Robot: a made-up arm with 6 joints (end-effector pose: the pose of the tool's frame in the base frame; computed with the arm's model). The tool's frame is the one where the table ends.
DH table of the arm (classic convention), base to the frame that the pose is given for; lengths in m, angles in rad. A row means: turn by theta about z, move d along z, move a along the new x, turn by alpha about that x. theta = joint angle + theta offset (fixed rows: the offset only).
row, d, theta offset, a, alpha
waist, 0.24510, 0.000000, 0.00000, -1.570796
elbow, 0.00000, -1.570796, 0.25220, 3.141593
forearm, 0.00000, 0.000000, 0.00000, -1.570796
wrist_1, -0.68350, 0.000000, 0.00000, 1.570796
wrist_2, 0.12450, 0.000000, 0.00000, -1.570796
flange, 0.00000, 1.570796, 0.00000, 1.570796
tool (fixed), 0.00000, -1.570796, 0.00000, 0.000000
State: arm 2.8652 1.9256 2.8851 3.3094 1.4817 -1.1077
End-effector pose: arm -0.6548 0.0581 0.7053 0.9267 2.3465 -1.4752
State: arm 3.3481 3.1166 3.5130 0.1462 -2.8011 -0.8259
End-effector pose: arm -0.6417 -0.0086 0.2736 -2.1047 0.1526 0.9388
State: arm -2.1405 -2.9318 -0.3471 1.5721 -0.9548 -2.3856
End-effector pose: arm 0.3769 0.5881 0.2540 -1.3596 -2.3280 0.1761
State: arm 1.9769 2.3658 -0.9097 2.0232 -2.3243 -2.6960
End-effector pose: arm 0.1537 -0.4953 0.0453 -1.7789 -0.7943 1.1884
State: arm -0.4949 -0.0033 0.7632 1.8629 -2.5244 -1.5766
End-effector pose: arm 0.3768 -0.1626 1.0573 0.7628 -0.9813 -2.8830
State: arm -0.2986 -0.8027 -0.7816 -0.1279 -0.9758 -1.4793
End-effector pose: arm 0.4437 -0.2658 0.4189 1.6101 0.6115 -0.8812
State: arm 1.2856 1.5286 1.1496 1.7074 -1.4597 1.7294
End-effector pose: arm 0.2461 0.8997 0.1174 2.5775 -0.2001 0.0616
